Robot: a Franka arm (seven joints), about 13 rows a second.
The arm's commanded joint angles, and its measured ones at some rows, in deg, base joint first. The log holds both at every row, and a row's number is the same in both.
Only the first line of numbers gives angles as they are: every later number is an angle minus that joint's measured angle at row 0.
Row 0, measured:
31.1, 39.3, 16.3, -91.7, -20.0, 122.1, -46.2
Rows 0 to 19, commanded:
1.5, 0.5, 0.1, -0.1, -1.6, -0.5, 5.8
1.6, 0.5, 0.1, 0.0, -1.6, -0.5, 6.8
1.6, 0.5, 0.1, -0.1, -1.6, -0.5, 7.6
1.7, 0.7, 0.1, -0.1, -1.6, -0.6, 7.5
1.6, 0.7, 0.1, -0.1, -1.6, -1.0, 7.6
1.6, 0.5, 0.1, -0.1, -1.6, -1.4, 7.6
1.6, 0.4, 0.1, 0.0, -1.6, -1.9, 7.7
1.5, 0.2, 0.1, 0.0, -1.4, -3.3, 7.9
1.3, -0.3, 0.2, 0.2, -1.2, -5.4, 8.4
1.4, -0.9, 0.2, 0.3, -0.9, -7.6, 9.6
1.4, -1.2, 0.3, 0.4, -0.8, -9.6, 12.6
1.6, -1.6, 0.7, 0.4, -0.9, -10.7, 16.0
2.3, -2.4, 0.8, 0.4, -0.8, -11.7, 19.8
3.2, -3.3, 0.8, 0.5, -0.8, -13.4, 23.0
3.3, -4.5, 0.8, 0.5, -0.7, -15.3, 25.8
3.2, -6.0, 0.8, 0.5, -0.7, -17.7, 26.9
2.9, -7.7, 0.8, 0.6, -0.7, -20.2, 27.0
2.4, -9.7, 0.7, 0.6, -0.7, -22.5, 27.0
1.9, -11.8, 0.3, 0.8, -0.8, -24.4, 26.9
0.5, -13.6, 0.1, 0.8, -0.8, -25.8, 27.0
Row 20, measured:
2.5, -9.3, 0.2, 1.4, 0.0, -22.6, 26.1
